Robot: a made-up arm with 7 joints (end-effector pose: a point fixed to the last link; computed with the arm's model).
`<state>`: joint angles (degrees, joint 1 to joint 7).
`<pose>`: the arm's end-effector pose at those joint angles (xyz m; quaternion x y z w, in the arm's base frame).
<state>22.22 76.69 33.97 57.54 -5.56 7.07 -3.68</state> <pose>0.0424 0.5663 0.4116 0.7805 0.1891 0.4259 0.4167</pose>
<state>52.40 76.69 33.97 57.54 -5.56 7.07 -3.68</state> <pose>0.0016 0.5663 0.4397 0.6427 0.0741 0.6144 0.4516</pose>
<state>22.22 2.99 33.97 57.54 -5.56 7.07 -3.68</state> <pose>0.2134 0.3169 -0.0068 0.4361 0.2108 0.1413 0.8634</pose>
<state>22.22 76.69 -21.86 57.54 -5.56 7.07 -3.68</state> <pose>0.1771 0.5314 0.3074 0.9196 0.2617 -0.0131 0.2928</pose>
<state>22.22 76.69 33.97 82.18 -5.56 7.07 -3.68</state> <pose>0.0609 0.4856 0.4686 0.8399 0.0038 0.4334 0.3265</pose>
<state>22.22 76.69 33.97 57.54 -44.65 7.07 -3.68</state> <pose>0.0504 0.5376 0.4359 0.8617 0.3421 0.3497 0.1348</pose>
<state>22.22 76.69 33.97 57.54 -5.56 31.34 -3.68</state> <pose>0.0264 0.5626 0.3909 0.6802 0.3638 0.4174 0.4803</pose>
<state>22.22 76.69 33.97 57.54 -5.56 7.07 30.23</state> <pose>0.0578 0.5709 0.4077 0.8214 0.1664 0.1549 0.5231</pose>
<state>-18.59 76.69 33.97 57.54 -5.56 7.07 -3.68</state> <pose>0.0651 0.5663 0.3493 0.8800 0.3225 0.1270 0.3246</pose>
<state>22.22 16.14 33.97 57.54 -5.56 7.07 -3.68</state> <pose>0.1943 0.4015 0.0399 0.5156 0.2133 0.2001 0.8054</pose>
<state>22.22 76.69 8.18 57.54 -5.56 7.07 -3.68</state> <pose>0.1179 0.5526 0.3802 0.8704 0.2295 0.2295 0.3702</pose>
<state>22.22 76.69 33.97 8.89 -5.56 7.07 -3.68</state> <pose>-0.0484 0.6258 0.2510 0.5618 0.5217 0.3546 0.5353</pose>
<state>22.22 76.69 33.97 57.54 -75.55 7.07 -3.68</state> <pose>0.0700 0.5153 0.4426 -0.8556 -0.4358 -0.2604 0.1007</pose>
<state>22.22 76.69 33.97 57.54 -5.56 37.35 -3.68</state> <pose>0.0226 0.5600 0.3862 0.6505 0.4048 0.4124 0.4928</pose>
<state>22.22 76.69 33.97 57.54 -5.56 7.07 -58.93</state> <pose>0.0253 0.5487 0.4026 0.5725 0.1907 0.7788 0.1713</pose>
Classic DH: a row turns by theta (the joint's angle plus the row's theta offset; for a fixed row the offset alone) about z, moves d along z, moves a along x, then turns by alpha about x. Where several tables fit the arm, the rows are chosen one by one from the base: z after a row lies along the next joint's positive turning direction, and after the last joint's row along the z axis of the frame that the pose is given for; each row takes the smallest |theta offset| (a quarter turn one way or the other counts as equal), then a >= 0, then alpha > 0; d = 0 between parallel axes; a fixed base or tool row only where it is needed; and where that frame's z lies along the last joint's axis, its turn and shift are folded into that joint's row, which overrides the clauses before.
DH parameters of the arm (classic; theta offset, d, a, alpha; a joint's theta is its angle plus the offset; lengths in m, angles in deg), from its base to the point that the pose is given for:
base (fixed): 0 0.35 -0.03 90
joint 1: -90 -0.14 0.03 -90
joint 2: -90 -0.01 0 90
joint 3: -90 -0.25 0.01 -90
joint 4: 0 -0.02 0.01 90
joint 5: 0 -0.19 -0.02 90
joint 6: -90 0.03 0.03 -90
joint 7: 10.37 0.0281 0.0161 -117.07
tool (fixed): 5.39 -0.0261 0 0

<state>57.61 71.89 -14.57 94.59 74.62 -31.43 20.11</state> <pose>0.2141 0.3960 0.4848 0.4813 -0.6804 0.0968 0.5441</pose>
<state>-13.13 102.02 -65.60 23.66 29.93 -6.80 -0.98</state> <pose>0.0412 0.6253 0.3904 -0.7597 -0.5881 0.2776 0.0016</pose>
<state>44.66 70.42 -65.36 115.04 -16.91 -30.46 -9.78</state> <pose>0.2295 0.2091 0.2863 0.7431 -0.5908 -0.2270 0.2174</pose>
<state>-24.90 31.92 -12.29 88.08 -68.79 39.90 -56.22</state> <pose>0.0421 0.2802 0.0915 -0.9823 -0.0590 -0.1772 0.0170</pose>
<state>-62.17 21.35 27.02 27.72 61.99 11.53 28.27</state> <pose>-0.4343 0.3474 0.1038 0.0511 0.6901 0.1116 0.7132</pose>
